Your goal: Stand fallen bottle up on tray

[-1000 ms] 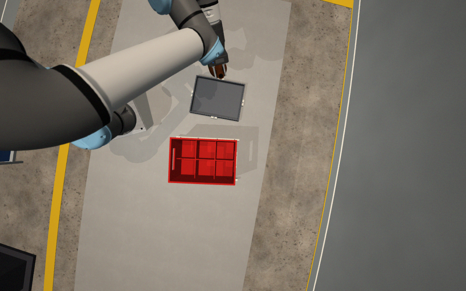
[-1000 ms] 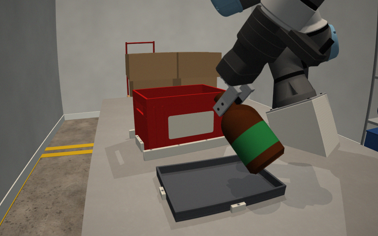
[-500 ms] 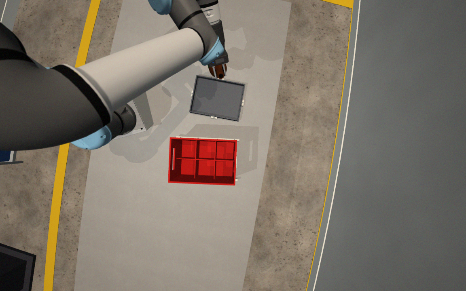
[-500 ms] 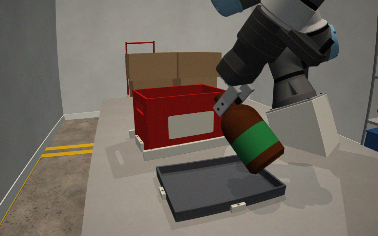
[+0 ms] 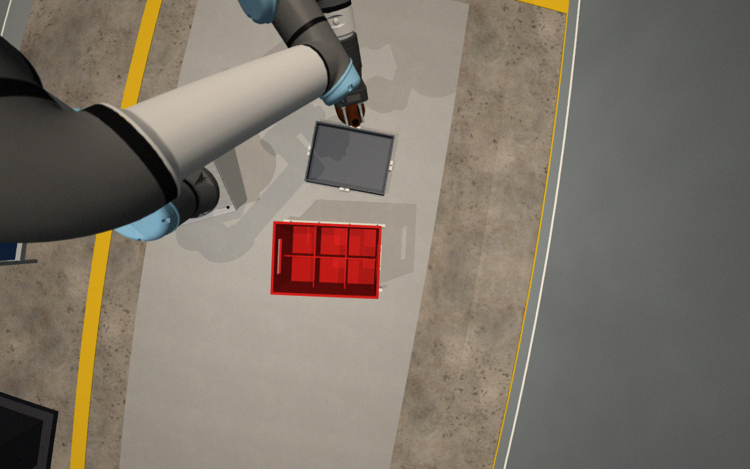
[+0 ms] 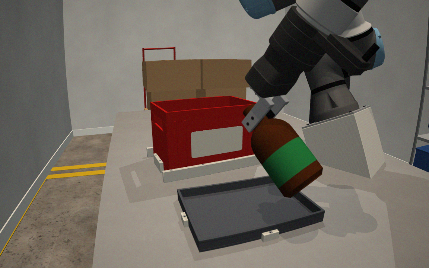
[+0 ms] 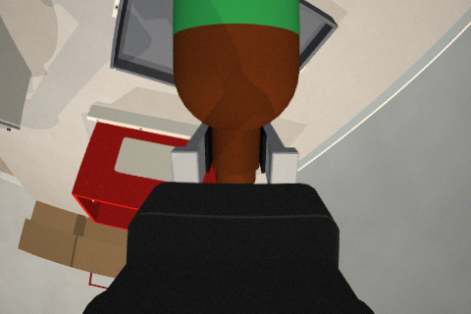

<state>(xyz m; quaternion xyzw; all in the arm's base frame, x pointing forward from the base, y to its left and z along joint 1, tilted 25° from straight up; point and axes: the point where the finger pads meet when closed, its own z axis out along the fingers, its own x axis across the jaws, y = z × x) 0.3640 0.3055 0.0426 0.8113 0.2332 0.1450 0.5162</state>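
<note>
Right now my hand is 4 cm above the bottle, 3 cm to the right of it and 2 cm past it. From my hand the other things lie so: red crate (36 cm to the right, 12 cm below, 2 cm ahead); then dark grey tray (19 cm below, 5 cm to the right, 1 cm behind).
</note>
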